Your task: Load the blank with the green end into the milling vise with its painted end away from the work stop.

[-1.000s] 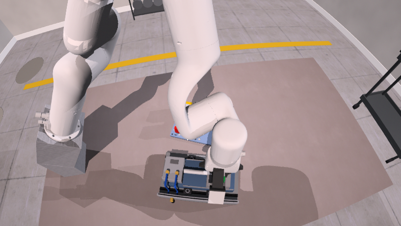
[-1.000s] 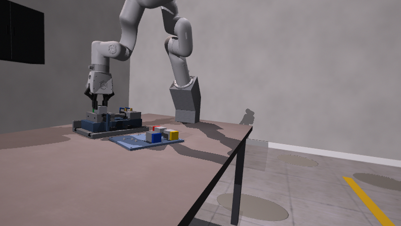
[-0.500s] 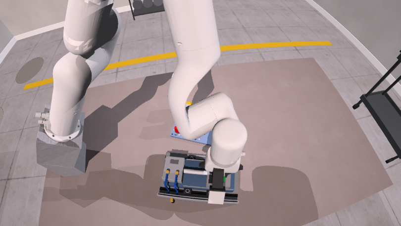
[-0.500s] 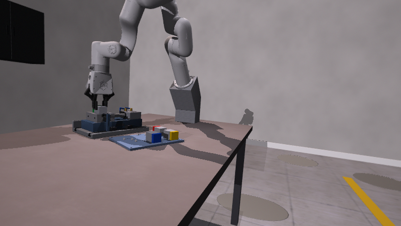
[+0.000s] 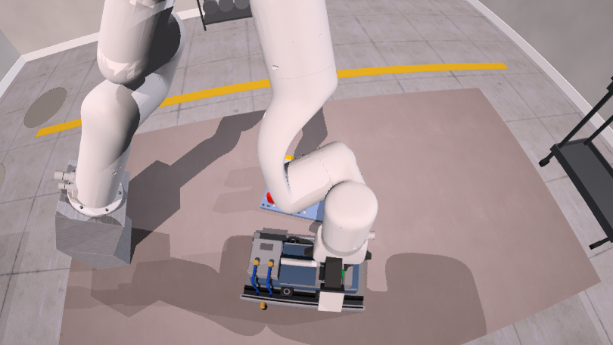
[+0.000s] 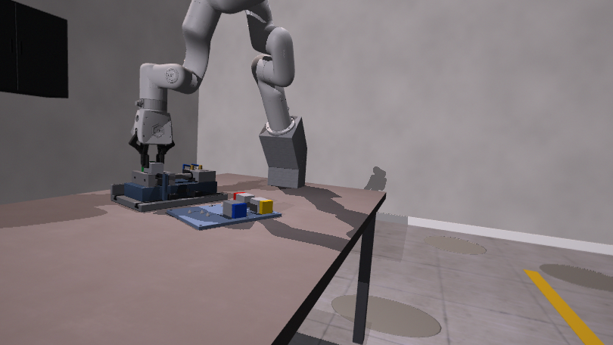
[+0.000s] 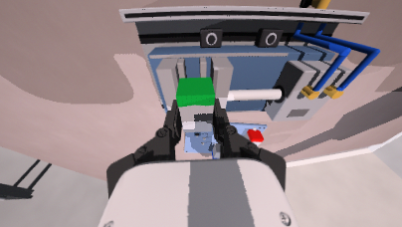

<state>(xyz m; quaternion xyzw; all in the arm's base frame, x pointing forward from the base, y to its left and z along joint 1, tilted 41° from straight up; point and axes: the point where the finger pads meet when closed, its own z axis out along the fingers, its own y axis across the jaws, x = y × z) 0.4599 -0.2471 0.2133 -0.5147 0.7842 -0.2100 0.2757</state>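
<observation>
The green-ended blank lies 2 cm below my hand. Also, from my hand: moving jaw: 5 cm below, 3 cm behind, 2 cm to the left; work stop rod: 5 cm to the left, 4 cm below, 2 cm ahead; fixed jaw: 5 cm below, 3 cm ahead, 1 cm to the right.
</observation>
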